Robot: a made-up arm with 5 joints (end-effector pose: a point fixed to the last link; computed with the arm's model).
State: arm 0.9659 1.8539 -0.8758 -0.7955 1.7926
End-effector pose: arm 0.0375 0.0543 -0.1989 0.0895 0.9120 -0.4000 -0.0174
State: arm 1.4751 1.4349 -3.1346 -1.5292 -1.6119
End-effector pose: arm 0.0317 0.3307 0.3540 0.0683 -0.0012 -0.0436 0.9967
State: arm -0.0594 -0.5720 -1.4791 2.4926 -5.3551
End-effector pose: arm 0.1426 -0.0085 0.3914 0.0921 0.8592 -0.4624 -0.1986
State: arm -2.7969 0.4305 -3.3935 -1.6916 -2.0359
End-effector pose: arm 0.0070 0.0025 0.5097 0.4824 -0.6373 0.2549 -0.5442
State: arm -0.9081 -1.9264 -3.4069 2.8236 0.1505
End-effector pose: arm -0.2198 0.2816 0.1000 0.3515 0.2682 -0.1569 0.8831
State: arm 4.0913 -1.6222 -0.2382 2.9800 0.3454
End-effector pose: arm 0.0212 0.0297 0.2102 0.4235 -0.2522 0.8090 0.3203
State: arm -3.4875 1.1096 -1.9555 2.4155 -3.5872
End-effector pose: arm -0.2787 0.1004 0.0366 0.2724 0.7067 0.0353 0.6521
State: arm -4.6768 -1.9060 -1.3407 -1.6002 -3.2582
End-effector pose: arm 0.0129 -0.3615 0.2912 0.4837 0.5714 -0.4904 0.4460
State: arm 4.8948 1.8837 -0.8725 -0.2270 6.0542
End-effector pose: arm -0.0035 0.0191 -0.2124 0.2764 -0.7731 0.5062 0.2638
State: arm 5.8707 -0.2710 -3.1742 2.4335 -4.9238
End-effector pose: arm -0.0072 0.0032 0.6009 0.2209 -0.5533 0.6775 -0.4313
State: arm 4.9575 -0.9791 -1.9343 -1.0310 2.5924
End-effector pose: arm -0.0649 0.2596 0.5767 0.5448 -0.1479 -0.3616 -0.7420
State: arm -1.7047 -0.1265 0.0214 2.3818 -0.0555
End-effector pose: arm 0.0056 0.0414 0.1502 0.6998 -0.2845 0.3077 0.5784
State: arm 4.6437 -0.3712 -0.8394 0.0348 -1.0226
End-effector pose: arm -0.0229 -0.3328 0.3747 0.5388 0.7928 -0.2526 0.1317
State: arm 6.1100 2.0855 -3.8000 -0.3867 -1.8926
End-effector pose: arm 0.4179 -0.0731 0.2689 0.7452 0.3244 0.3766 0.4446
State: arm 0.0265 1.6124 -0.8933 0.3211 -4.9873
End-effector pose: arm 0.0234 0.0006 -0.1980 0.3052 0.6988 -0.5145 -0.3922
